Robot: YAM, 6 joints.
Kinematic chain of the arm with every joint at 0, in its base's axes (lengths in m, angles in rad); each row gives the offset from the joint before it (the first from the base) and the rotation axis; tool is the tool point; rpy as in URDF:
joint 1: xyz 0 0 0.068 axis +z
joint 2: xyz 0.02 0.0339 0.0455 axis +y
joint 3: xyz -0.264 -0.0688 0 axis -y
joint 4: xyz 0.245 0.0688 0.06 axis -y
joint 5: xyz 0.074 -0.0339 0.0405 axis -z
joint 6: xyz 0.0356 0 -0.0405 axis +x
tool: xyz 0 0 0 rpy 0 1.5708 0
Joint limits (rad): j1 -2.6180..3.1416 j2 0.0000..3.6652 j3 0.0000..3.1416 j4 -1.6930..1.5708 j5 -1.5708..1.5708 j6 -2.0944..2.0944
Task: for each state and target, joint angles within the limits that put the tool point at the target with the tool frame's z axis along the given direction. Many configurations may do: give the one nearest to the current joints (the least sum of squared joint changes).
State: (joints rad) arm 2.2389 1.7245 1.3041 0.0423 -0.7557 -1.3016
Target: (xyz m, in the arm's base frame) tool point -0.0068 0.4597 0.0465 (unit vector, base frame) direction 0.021 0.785 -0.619
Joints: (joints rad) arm 1.5883 2.3471 1.2690 0.4101 0.0347 -1.3016
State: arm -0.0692 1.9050 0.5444 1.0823 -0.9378 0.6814
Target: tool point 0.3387 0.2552 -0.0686 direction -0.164 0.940 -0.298
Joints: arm 0.5718 2.7128 1.2749 0.7609 -1.0749 0.6814
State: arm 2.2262 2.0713 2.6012 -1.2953 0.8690 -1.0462
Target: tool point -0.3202 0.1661 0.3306 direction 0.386 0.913 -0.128
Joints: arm 2.7611 1.9754 1.9434 -1.6886 1.4409 -1.0462
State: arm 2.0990 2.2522 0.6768 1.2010 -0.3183 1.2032
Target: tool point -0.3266 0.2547 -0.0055 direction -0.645 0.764 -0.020
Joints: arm 2.4986 2.6296 1.0396 1.5695 0.2266 1.2032
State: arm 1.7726 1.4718 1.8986 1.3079 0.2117 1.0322
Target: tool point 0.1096 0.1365 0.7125 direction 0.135 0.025 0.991
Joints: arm 0.9129 1.7139 2.6103 0.5715 0.0916 1.0322
